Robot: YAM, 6 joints.
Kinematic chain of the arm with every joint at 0, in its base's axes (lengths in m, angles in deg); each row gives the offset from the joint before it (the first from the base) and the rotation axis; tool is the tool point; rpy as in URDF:
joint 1: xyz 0 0 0.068 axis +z
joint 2: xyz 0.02 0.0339 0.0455 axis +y
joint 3: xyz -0.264 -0.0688 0 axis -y
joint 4: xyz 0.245 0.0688 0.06 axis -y
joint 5: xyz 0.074 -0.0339 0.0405 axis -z
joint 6: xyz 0.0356 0 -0.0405 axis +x
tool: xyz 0 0 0 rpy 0 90 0
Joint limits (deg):
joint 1: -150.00..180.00
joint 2: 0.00..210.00
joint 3: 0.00..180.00
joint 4: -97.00..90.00
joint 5: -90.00..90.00
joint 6: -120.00..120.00
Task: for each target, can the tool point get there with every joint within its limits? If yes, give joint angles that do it. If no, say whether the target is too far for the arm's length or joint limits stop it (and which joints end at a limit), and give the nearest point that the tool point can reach.
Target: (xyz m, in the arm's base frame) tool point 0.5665 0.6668 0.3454
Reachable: no: too far | nearest point 0.4040 0.4756 0.2773 | short by 0.260 m
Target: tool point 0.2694 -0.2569 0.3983
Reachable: yes | joints -48.85 94.70 77.75 41.75 -71.89 11.50
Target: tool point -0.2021 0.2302 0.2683
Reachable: yes | joints 134.69 89.61 73.38 -53.88 30.73 -28.73
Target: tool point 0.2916 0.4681 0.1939
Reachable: yes | joints 58.63 153.62 153.66 -62.80 8.55 -18.71
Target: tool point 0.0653 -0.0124 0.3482
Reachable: yes | joints -16.42 37.49 63.97 -81.15 -10.67 -101.55
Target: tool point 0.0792 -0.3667 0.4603
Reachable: yes | joints -80.57 99.31 85.62 68.90 -30.40 -77.51
